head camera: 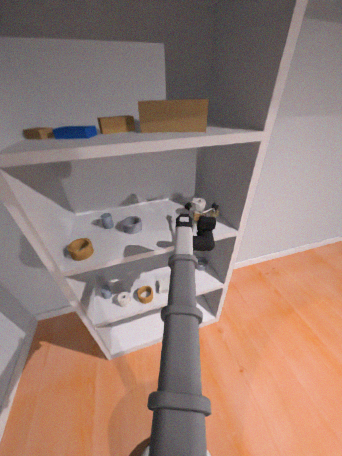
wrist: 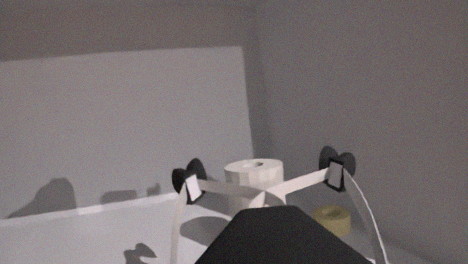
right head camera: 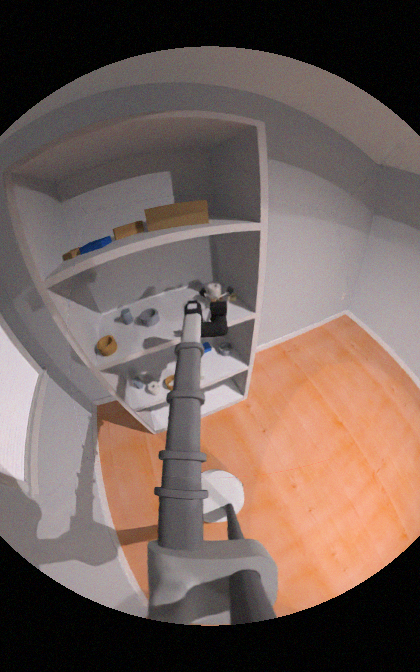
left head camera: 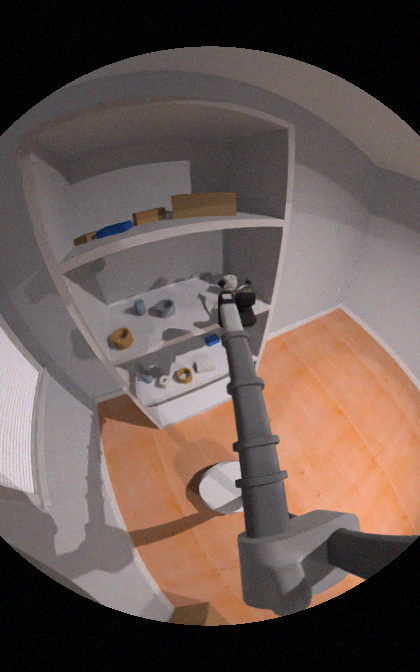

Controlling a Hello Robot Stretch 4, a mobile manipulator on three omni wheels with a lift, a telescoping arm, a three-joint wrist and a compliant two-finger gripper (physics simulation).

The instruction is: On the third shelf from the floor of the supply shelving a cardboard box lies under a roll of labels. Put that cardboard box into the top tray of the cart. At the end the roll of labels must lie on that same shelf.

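Frame: origin at the robot's base, x ahead, y left, z up, level; millimetres.
Seen in the pictures: gripper, fingertip midpoint: (head camera: pixel 201 204) (wrist: pixel 261 167).
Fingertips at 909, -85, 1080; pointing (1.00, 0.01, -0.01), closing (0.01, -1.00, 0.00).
Note:
A point is followed by its place in that frame, as x, y, z.
The white roll of labels (head camera: pixel 198 203) @(929, -73, 1074) (left head camera: pixel 230 281) (right head camera: pixel 214 288) (wrist: pixel 254 173) @(925, -77, 1071) stands upright at the right end of the third shelf (head camera: pixel 160 218) @(945, 138, 963). Part of the tan cardboard box (head camera: pixel 197 216) @(905, -71, 1008) shows below it in the head view, mostly hidden by the gripper. In the wrist view the black gripper body hides the box. My gripper (head camera: pixel 201 206) @(909, -86, 1081) (left head camera: pixel 234 283) (right head camera: pixel 216 291) (wrist: pixel 261 167) @(909, -86, 1081) is open. Its fingertips stand to the left and right of the roll, apart from it, at about the roll's height. The cart does not show.
A yellowish tape roll (wrist: pixel 334 221) @(970, -173, 986) lies right of the roll, near the side wall. A grey ring (head camera: pixel 132 224) @(877, 287, 964), a small grey cylinder (head camera: pixel 107 220) @(834, 402, 1018) and an orange ring (head camera: pixel 80 249) @(609, 436, 1015) are further left. Boxes, including a large one (head camera: pixel 173 115) @(855, 48, 1475), stand on the shelf above.

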